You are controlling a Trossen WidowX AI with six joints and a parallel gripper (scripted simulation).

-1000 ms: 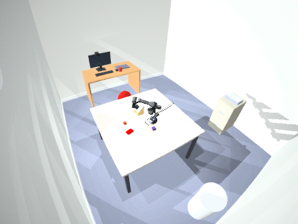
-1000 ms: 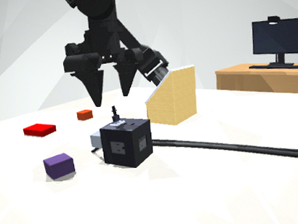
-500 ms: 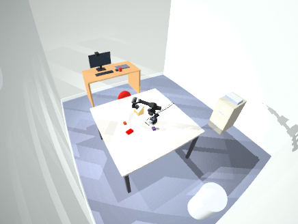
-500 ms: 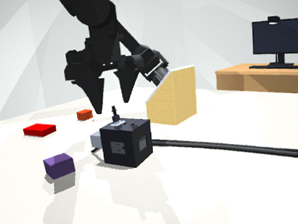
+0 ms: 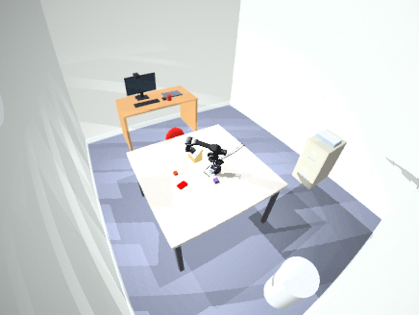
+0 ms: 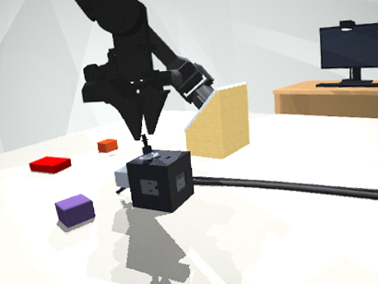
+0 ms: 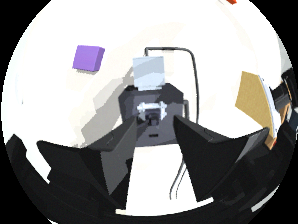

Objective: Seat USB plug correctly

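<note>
The socket is 4 cm below my gripper tip and 1 cm to the left of it. Round my gripper tip: USB plug: 2 cm below; flat red block: 37 cm to the right, 10 cm below, 2 cm ahead; purple block: 12 cm ahead, 9 cm below, 5 cm to the right.
</note>
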